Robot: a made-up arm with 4 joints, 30 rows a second.
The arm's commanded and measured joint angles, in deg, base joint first. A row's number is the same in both.
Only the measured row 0 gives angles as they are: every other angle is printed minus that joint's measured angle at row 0.
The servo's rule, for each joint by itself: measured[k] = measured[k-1] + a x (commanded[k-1-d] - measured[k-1]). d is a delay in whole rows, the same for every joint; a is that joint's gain. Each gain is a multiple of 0.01, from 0.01 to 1. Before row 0 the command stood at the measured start. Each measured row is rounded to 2 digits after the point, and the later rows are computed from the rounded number. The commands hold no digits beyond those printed.
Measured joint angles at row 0:
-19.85 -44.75 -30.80 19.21
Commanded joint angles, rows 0 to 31:
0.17 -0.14 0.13 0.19
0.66 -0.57 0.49 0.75
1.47 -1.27 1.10 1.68
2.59 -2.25 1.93 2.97
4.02 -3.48 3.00 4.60
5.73 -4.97 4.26 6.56
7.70 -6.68 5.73 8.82
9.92 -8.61 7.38 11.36
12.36 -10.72 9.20 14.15
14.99 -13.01 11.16 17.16
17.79 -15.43 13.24 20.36
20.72 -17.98 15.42 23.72
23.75 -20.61 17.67 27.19
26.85 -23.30 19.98 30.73
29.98 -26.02 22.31 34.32
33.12 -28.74 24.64 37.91
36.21 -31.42 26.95 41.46
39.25 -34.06 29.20 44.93
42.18 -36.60 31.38 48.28
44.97 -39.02 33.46 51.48
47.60 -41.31 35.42 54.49
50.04 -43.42 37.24 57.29
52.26 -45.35 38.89 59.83
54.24 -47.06 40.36 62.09
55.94 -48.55 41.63 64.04
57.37 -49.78 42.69 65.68
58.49 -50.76 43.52 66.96
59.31 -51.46 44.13 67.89
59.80 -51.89 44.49 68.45
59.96 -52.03 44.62 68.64
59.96 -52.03 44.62 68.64
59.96 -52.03 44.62 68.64
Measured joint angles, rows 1 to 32:
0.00 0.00 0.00 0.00
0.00 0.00 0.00 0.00
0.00 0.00 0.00 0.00
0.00 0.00 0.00 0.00
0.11 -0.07 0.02 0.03
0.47 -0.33 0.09 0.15
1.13 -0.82 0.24 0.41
2.09 -1.56 0.49 0.85
3.36 -2.56 0.87 1.49
4.92 -3.81 1.38 2.35
6.75 -5.30 2.03 3.45
8.84 -7.02 2.83 4.79
11.16 -8.94 3.79 6.38
13.69 -11.06 4.90 8.21
16.40 -13.33 6.15 10.28
19.25 -15.75 7.54 12.56
22.22 -18.28 9.06 15.05
25.28 -20.89 10.70 17.72
28.38 -23.56 12.44 20.54
31.51 -26.25 14.27 23.49
34.61 -28.94 16.17 26.54
37.67 -31.60 18.12 29.67
40.65 -34.20 20.11 32.83
43.50 -36.71 22.11 36.00
46.21 -39.10 24.11 39.14
48.74 -41.35 26.08 42.23
51.06 -43.43 28.00 45.22
53.16 -45.32 29.85 48.09
54.99 -47.00 31.62 50.80
56.56 -48.45 33.28 53.33
57.83 -49.65 34.82 55.65
58.81 -50.59 36.22 57.73
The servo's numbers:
d 4
a 0.66 0.52 0.15 0.17

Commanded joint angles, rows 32 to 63:
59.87 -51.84 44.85 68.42
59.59 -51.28 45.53 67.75
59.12 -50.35 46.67 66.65
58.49 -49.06 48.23 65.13
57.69 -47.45 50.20 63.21
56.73 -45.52 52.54 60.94
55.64 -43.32 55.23 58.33
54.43 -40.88 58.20 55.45
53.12 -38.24 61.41 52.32
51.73 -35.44 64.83 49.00
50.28 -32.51 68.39 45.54
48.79 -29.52 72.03 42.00
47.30 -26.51 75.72 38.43
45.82 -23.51 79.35 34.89
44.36 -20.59 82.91 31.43
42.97 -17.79 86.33 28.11
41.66 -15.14 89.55 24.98
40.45 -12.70 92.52 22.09
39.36 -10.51 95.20 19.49
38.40 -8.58 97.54 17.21
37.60 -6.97 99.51 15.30
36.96 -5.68 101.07 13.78
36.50 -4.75 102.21 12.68
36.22 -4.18 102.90 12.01
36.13 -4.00 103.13 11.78
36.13 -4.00 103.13 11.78
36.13 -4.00 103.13 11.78
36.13 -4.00 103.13 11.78
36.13 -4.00 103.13 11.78
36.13 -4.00 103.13 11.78
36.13 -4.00 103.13 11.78
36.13 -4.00 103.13 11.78
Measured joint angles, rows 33 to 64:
59.46 -51.27 37.46 59.55
59.79 -51.67 38.53 61.10
59.90 -51.86 39.44 62.38
59.94 -51.95 40.22 63.44
59.89 -51.89 40.91 64.29
59.69 -51.57 41.60 64.88
59.31 -50.94 42.36 65.18
58.77 -49.96 43.24 65.17
58.06 -48.65 44.28 64.84
57.18 -47.02 45.52 64.18
56.16 -45.10 46.98 63.19
55.02 -42.91 48.66 61.87
53.77 -40.48 50.57 60.25
52.42 -37.86 52.71 58.34
51.01 -35.08 55.06 56.16
49.54 -32.19 57.61 53.75
48.06 -29.24 60.33 51.15
46.58 -26.26 63.18 48.39
45.11 -23.31 66.14 45.51
43.70 -20.44 69.17 42.55
42.35 -17.68 72.23 39.56
41.10 -15.09 75.27 36.59
39.95 -12.71 78.26 33.68
38.93 -10.56 81.15 30.88
38.05 -8.69 83.90 28.23
37.33 -7.12 86.48 25.77
36.78 -5.89 88.84 23.54
36.41 -5.00 90.95 21.58
36.23 -4.48 92.78 19.91
36.16 -4.23 94.33 18.53
36.14 -4.11 95.65 17.38
36.13 -4.05 96.77 16.43

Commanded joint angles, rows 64 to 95:
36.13 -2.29 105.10 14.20
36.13 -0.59 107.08 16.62
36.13 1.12 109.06 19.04
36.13 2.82 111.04 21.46
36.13 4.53 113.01 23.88
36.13 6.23 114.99 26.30
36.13 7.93 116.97 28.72
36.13 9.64 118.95 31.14
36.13 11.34 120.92 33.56
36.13 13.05 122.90 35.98
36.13 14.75 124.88 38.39
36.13 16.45 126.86 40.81
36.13 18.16 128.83 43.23
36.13 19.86 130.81 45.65
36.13 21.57 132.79 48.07
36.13 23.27 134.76 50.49
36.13 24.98 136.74 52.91
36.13 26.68 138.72 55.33
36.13 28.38 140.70 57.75
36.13 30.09 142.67 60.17
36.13 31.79 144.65 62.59
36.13 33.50 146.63 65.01
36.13 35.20 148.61 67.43
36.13 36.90 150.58 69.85
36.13 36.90 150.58 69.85
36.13 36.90 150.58 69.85
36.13 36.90 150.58 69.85
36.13 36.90 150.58 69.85
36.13 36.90 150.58 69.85
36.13 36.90 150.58 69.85
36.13 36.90 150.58 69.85
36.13 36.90 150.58 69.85
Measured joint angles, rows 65 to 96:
36.13 -4.02 97.72 15.64
36.13 -4.01 98.53 14.98
36.13 -4.00 99.22 14.44
36.13 -4.00 99.81 13.99
36.13 -3.11 100.60 14.03
36.13 -1.80 101.57 14.47
36.13 -0.28 102.69 15.25
36.13 1.33 103.94 16.31
36.13 2.99 105.30 17.60
36.13 4.67 106.75 19.08
36.13 6.37 108.28 20.72
36.13 8.07 109.88 22.49
36.13 9.77 111.54 24.37
36.13 11.48 113.24 26.34
36.13 13.18 114.99 28.39
36.13 14.88 116.77 30.50
36.13 16.59 118.58 32.66
36.13 18.29 120.41 34.87
36.13 20.00 122.27 37.11
36.13 21.70 124.14 39.38
36.13 23.41 126.03 41.68
36.13 25.11 127.93 44.00
36.13 26.81 129.85 46.34
36.13 28.52 131.77 48.69
36.13 30.22 133.70 51.05
36.13 31.93 135.64 53.42
36.13 33.63 137.59 55.80
36.13 35.33 139.54 58.19
36.13 36.15 141.20 60.17
36.13 36.54 142.61 61.82
36.13 36.73 143.81 63.19
36.13 36.82 144.83 64.32

